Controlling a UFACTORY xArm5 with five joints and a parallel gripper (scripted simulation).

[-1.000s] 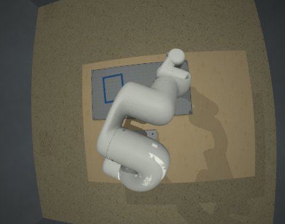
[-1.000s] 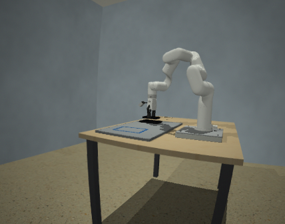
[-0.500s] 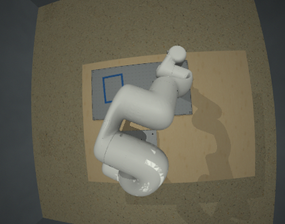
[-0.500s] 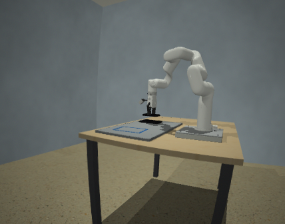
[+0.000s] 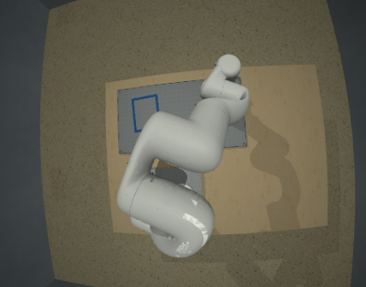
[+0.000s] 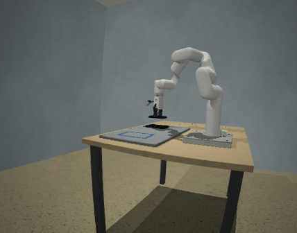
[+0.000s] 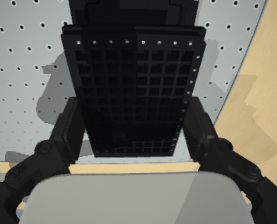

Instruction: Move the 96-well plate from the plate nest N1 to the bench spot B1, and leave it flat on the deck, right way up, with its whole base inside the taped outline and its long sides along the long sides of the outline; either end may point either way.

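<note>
Right now my hand is 9 cm above the black plate nest. Also, from my hand: black 96-well plate 1 cm below.
</note>
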